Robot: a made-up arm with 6 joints. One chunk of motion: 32 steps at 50 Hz.
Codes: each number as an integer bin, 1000 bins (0 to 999) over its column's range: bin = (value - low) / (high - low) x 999, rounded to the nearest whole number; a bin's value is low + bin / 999 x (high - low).
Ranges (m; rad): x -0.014..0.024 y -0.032..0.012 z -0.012..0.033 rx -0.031..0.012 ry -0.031..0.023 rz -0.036..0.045
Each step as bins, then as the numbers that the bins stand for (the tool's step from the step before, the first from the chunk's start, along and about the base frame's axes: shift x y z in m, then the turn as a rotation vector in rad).
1 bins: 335 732 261 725 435 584
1 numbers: -0.00126 0.00024 -0.00024 0.00021 -0.00749 0.01135
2 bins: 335 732 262 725 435 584
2 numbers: -0.00126 0.00024 -0.00020 0.00021 -0.00749 0.01135
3 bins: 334 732 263 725 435 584
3 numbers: -0.00130 0.00024 -0.00015 0.00021 -0.00749 0.01135
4 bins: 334 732 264 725 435 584
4 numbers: -0.00130 0.00024 -0.00011 0.00021 -0.00749 0.01135
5 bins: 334 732 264 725 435 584
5 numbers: -0.00130 0.00024 -0.00011 0.00021 -0.00749 0.01135
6 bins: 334 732 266 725 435 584
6 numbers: -0.00130 0.00024 -0.00002 0.00021 -0.00749 0.01135
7 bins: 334 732 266 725 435 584
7 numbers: -0.00130 0.00024 -0.00002 0.00021 -0.00749 0.01135
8 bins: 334 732 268 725 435 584
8 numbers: -0.00130 0.00024 0.00007 0.00021 -0.00749 0.01135
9 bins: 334 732 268 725 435 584
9 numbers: -0.00130 0.00024 0.00007 0.00021 -0.00749 0.01135
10 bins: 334 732 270 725 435 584
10 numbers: -0.00130 0.00024 0.00016 0.00021 -0.00749 0.01135
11 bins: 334 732 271 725 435 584
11 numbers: -0.00130 0.00024 0.00021 0.00021 -0.00749 0.01135
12 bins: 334 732 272 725 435 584
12 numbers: -0.00130 0.00024 0.00025 0.00021 -0.00749 0.01135
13 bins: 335 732 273 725 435 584
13 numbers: -0.00126 0.00024 0.00030 0.00021 -0.00749 0.01135
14 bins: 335 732 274 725 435 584
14 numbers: -0.00126 0.00024 0.00034 0.00021 -0.00749 0.01135
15 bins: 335 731 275 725 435 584
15 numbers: -0.00126 0.00020 0.00039 0.00021 -0.00749 0.01135
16 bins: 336 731 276 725 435 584
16 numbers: -0.00122 0.00020 0.00043 0.00021 -0.00749 0.01135
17 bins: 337 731 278 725 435 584
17 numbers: -0.00118 0.00020 0.00052 0.00021 -0.00749 0.01135
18 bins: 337 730 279 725 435 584
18 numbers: -0.00118 0.00015 0.00057 0.00021 -0.00749 0.01135
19 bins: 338 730 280 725 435 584
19 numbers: -0.00114 0.00015 0.00061 0.00021 -0.00749 0.01135
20 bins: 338 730 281 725 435 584
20 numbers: -0.00114 0.00015 0.00066 0.00021 -0.00749 0.01135
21 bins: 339 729 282 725 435 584
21 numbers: -0.00111 0.00011 0.00070 0.00021 -0.00749 0.01135
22 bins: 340 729 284 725 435 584
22 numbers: -0.00107 0.00011 0.00079 0.00021 -0.00749 0.01135
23 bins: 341 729 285 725 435 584
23 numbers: -0.00103 0.00011 0.00084 0.00021 -0.00749 0.01135
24 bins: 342 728 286 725 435 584
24 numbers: -0.00099 0.00006 0.00088 0.00021 -0.00749 0.01135
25 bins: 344 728 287 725 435 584
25 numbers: -0.00091 0.00006 0.00093 0.00021 -0.00749 0.01135
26 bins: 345 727 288 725 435 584
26 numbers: -0.00088 0.00002 0.00097 0.00021 -0.00749 0.01135
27 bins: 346 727 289 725 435 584
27 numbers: -0.00084 0.00002 0.00102 0.00021 -0.00749 0.01135
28 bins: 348 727 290 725 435 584
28 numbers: -0.00076 0.00002 0.00106 0.00021 -0.00749 0.01135
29 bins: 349 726 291 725 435 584
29 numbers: -0.00072 -0.00002 0.00111 0.00021 -0.00749 0.01135
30 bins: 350 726 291 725 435 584
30 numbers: -0.00069 -0.00002 0.00111 0.00021 -0.00749 0.01135
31 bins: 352 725 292 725 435 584
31 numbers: -0.00061 -0.00007 0.00115 0.00021 -0.00749 0.01135
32 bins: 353 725 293 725 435 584
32 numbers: -0.00057 -0.00007 0.00120 0.00021 -0.00749 0.01135
